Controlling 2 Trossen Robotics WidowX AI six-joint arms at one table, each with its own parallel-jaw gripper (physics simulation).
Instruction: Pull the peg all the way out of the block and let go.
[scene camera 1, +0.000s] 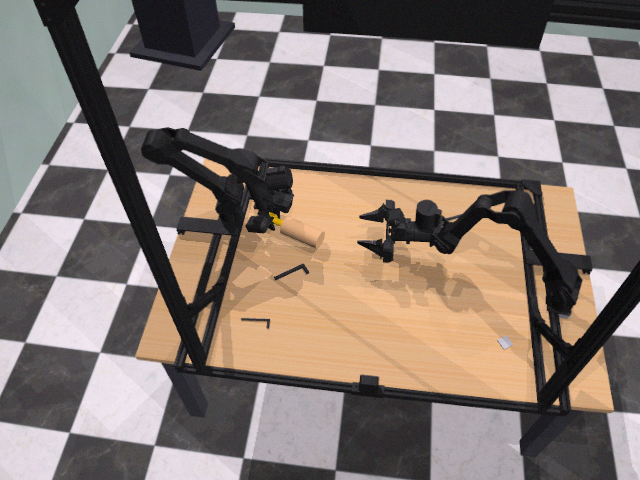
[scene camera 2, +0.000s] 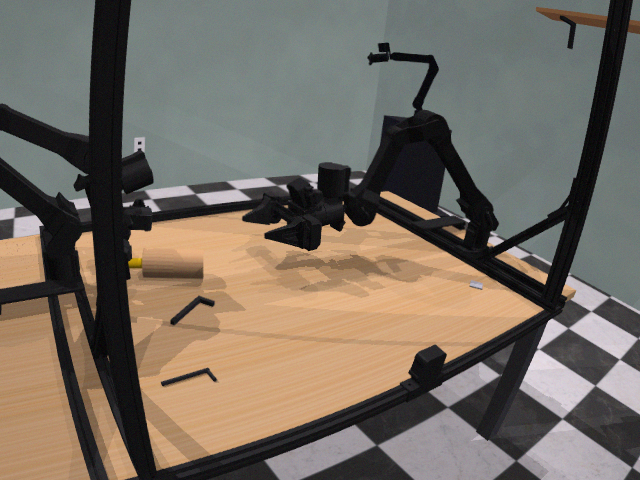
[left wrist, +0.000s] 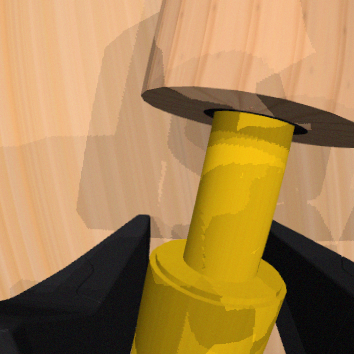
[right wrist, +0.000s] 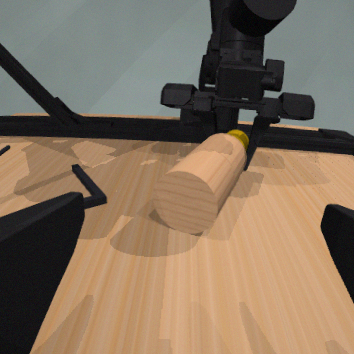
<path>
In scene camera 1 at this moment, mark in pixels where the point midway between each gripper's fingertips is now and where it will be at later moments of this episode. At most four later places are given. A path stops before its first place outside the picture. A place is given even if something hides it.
My left gripper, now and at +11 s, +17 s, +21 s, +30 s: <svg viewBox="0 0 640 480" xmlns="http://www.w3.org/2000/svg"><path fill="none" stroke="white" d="M276 225L276 224L276 224L282 224L306 216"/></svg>
My right gripper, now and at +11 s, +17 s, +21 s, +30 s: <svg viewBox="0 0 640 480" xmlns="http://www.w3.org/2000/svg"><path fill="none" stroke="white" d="M358 229L349 237L306 234L321 231L369 229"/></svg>
</path>
